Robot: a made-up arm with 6 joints.
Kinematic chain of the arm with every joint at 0, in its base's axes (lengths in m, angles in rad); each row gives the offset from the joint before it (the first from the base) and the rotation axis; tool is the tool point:
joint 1: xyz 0 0 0.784 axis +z
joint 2: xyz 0.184 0 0 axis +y
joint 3: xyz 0 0 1.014 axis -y
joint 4: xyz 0 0 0.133 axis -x
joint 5: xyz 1.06 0 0 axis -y
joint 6: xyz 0.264 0 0 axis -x
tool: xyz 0 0 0
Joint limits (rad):
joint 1: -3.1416..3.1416
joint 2: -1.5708..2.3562
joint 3: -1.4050..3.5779
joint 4: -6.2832..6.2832
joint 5: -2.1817..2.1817
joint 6: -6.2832..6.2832
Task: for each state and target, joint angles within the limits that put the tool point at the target. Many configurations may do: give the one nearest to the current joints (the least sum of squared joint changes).
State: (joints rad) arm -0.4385 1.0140 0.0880 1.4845 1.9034 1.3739
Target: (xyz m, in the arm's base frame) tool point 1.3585 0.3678 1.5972
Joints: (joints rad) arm 0.0991 0.2744 -0.0461 1.5482 2.0709 1.3739
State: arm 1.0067 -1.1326 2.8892 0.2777 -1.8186 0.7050
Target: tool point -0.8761 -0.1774 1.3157
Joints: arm 0.1791 -0.2799 3.4591 0.0854 -2.1817 0.7050
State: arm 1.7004 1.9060 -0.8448 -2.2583 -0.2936 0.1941
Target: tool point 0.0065 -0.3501 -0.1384
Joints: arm 1.7427 2.2789 -0.7975 -2.2659 -0.2669 0.1941
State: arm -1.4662 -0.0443 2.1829 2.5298 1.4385 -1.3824
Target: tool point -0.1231 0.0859 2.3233
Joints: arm -0.9939 0.4608 3.0347 3.3643 1.8313 -1.3824
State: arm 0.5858 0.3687 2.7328 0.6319 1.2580 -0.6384
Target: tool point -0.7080 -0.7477 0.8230
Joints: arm 0.9265 -0.4044 3.2769 0.4925 1.2139 -0.6384
